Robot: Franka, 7 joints.
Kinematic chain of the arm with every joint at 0, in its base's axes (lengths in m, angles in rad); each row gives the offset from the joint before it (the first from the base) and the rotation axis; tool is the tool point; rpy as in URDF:
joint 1: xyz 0 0 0.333 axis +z
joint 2: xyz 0 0 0 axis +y
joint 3: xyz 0 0 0.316 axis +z
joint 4: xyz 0.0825 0 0 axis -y
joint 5: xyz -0.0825 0 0.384 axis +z
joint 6: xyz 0 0 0 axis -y
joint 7: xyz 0.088 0 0 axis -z
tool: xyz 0 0 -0.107 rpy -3.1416 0 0
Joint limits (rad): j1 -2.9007..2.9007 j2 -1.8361..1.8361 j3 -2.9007..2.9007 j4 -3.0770..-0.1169 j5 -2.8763..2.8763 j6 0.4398..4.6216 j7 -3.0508..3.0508
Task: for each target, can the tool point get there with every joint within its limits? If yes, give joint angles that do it. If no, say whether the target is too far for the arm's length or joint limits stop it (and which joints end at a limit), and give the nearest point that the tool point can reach.
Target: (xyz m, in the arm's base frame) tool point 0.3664 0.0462 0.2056
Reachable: yes | joints -1.5677 0.9708 1.5440 -2.7654 1.1977 3.0258 -0.5277
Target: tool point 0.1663 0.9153 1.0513
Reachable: no: too far | nearest point 0.1214 0.6681 0.8573 | short by 0.317 m
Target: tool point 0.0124 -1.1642 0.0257
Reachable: no: too far | nearest point 0.0088 -0.8294 0.1141 | short by 0.346 m
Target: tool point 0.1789 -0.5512 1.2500
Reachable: no: too far | nearest point 0.1415 -0.4359 1.0582 | short by 0.227 m
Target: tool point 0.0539 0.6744 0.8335
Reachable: yes | joints 1.8606 1.2348 -2.3933 -0.6730 -0.0391 2.2901 -0.5959
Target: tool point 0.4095 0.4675 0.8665
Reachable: yes | joints -2.1030 -1.3849 0.1052 -0.9249 -1.3094 3.0198 1.9065
